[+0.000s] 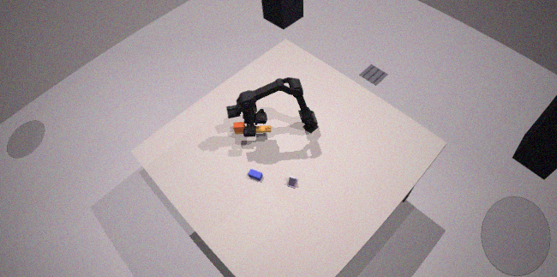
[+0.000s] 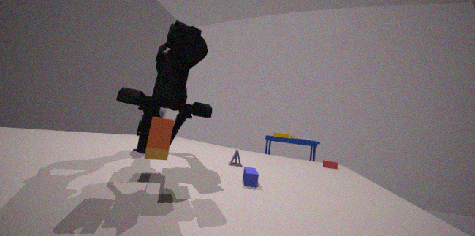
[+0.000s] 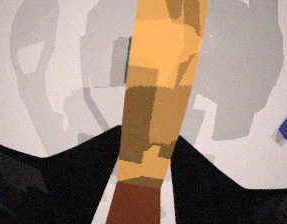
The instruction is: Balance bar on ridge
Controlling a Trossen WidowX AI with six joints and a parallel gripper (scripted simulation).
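My gripper tip is now 18 cm to the right of the blue block, 15 cm short of it and 7 cm above it. The rest, counted from my gripper tip: red block 68 cm to the left, 47 cm ahead, 7 cm below.
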